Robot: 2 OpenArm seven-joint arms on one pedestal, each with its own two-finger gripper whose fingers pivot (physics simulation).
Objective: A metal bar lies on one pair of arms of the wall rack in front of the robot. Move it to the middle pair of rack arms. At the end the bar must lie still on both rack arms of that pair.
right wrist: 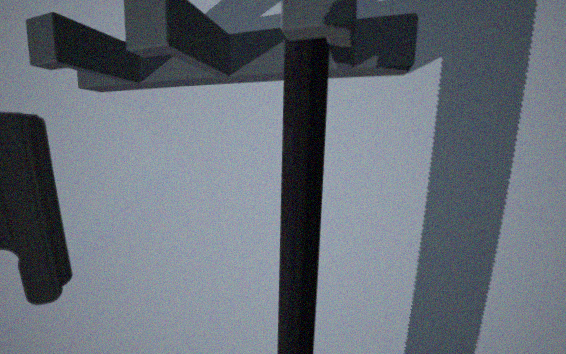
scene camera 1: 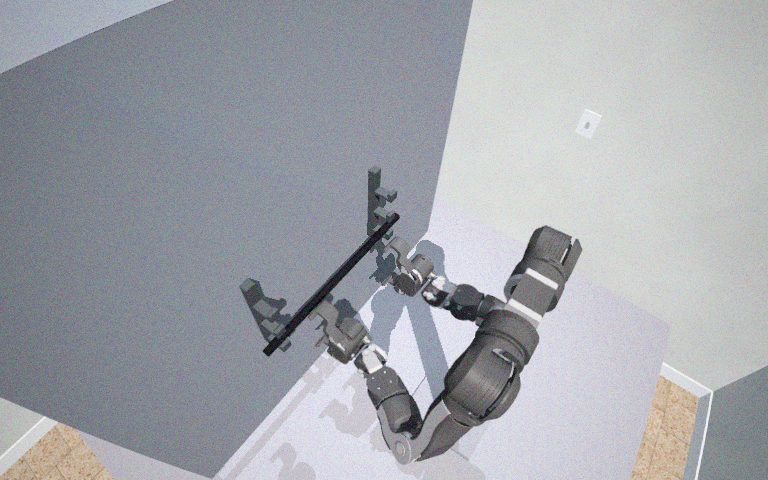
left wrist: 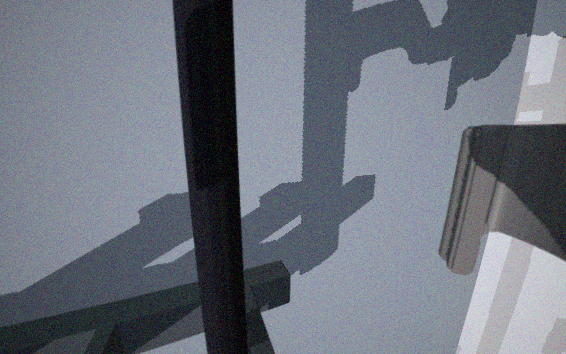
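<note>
The black metal bar lies slantwise across the lowest arms of the wall rack's two brackets. The rack's upper bracket shows several short arms, with its middle arm above the bar. The lower bracket is partly hidden behind the bar. My left gripper is open beside the bar's lower half. My right gripper is open beside its upper half. Both are apart from the bar in the picture. One finger shows in each wrist view.
The grey wall panel stands behind the rack. Shadows of the bar, rack and arms fall on it. The pale surface lies below the arms. A white wall plate is at the upper right.
</note>
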